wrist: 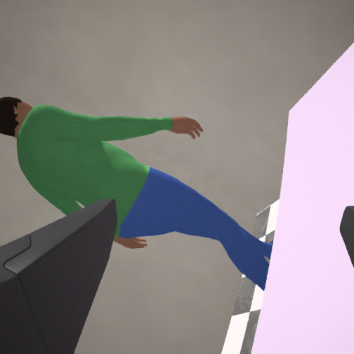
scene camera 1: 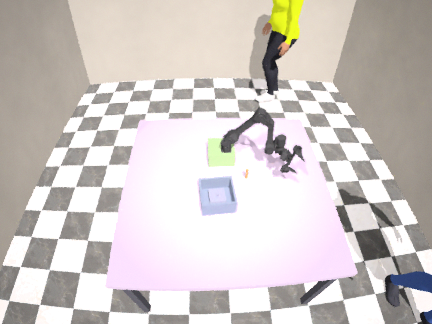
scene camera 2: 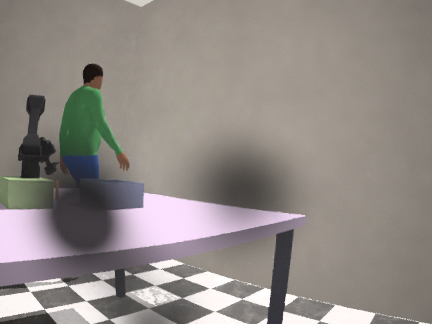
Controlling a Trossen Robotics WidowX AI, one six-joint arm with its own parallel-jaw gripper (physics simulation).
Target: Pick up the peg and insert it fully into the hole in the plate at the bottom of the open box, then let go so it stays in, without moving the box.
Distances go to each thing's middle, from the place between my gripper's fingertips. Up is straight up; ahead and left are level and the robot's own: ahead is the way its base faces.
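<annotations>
Blue-grey box (scene camera 2: 107, 194): my gripper is 14 cm above it, 10 cm short of it and 48 cm to the left of it.
</annotations>
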